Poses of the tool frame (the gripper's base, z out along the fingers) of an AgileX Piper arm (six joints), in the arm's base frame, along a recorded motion.
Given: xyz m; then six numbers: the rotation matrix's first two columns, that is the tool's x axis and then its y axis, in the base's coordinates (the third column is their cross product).
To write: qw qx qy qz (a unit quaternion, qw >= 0); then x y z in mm. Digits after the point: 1 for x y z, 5 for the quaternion.
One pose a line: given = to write
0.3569 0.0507 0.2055 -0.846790 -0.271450 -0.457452 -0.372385 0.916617 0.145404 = 0.21941 -0.16871 0.95403 0.11501 356.9 50.7 205.5
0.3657 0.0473 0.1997 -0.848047 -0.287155 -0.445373 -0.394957 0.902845 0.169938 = 0.20960 -0.17901 0.95262 0.12858 365.7 47.3 199.7
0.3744 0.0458 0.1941 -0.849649 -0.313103 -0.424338 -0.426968 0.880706 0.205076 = 0.19305 -0.19469 0.95031 0.14745 374.4 45.8 194.1
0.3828 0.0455 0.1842 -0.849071 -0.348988 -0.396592 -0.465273 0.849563 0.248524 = 0.17086 -0.21510 0.94635 0.17014 382.8 45.5 184.2
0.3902 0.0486 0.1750 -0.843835 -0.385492 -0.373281 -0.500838 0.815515 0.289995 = 0.15038 -0.23552 0.94082 0.19176 390.2 48.6 175.0
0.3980 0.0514 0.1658 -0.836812 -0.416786 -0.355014 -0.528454 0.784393 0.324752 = 0.13317 -0.25270 0.93513 0.20963 398.0 51.4 165.8
